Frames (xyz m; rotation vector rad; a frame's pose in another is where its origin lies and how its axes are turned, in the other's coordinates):
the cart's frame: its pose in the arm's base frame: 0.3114 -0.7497 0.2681 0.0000 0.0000 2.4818
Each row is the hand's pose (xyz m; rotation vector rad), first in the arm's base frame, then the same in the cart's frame.
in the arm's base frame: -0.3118 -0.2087 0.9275 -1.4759 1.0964 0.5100
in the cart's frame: 0.8240 -0.0455 0.6594 0.6066 1.8999 -1.2092
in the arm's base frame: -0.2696 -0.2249 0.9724 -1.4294 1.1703 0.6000
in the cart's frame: 0.7807 -0.0585 0.7043 0.6849 1.8411 -1.1290
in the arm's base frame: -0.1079 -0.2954 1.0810 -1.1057 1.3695 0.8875
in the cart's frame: 0.6098 -0.1019 0.8129 0.9448 1.5014 -0.9556
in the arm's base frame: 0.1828 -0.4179 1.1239 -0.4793 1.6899 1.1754
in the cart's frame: 0.3050 -0.1833 0.8558 1.3689 0.9492 -0.7096
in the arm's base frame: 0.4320 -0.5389 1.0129 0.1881 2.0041 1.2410
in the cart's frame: 0.0339 -0.2405 0.7448 1.7887 0.4307 -0.4694
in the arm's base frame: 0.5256 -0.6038 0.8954 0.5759 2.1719 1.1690
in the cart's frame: -0.0798 -0.2466 0.6273 2.0296 0.1437 -0.3387
